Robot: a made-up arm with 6 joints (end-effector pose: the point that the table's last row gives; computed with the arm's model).
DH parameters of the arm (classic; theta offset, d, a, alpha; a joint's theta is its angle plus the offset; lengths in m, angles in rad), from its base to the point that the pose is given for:
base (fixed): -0.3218 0 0.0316 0
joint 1: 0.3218 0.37 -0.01 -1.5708
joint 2: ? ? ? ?
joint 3: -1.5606 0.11 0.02 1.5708
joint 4: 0 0.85 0 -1.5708
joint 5: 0 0.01 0 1.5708
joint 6: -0.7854 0 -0.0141 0
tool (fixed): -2.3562 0.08 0 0
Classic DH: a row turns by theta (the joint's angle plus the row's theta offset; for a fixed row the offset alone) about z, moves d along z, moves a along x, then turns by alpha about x.
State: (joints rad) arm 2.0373 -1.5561 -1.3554 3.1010 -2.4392 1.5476
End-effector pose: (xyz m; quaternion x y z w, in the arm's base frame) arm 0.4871 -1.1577 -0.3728 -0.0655 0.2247 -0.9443 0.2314
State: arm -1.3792 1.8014 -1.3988 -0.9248 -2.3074 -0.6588
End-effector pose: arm 0.4379 -1.2161 0.8855 -0.5289 0.6648 0.1906 0.4919
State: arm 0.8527 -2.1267 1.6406 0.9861 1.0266 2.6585
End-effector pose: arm -0.8835 -0.8018 0.6582 -0.4007 -0.0165 0.4944 0.7712
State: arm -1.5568 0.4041 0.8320 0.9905 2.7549 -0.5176
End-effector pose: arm 0.1965 -1.1143 1.5127 -0.8583 0.1140 -0.1124 0.4875
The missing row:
joint 2: 1.5606 0 -0.9801 0
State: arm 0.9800 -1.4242 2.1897 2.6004 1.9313 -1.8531
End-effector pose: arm -0.3330 -0.3144 1.1215 0.4841 -0.3391 -0.3936 0.7041
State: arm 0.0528 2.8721 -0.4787 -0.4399 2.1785 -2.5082
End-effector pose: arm 0.7686 0.1217 -1.2045 -0.1885 -0.7127 0.4196 0.5297
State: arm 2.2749 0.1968 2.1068 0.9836 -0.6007 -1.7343
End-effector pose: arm -0.6005 0.5928 0.7271 -0.1467 -0.7988 -0.5448 0.2089
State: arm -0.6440 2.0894 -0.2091 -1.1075 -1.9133 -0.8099
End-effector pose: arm 1.4450 -0.8369 -0.3654 -0.0553 0.4953 0.7474 0.4394
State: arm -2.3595 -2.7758 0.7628 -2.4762 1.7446 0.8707
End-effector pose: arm 0.8498 0.7298 -0.9473 -0.8979 0.0835 0.4322 0.0085
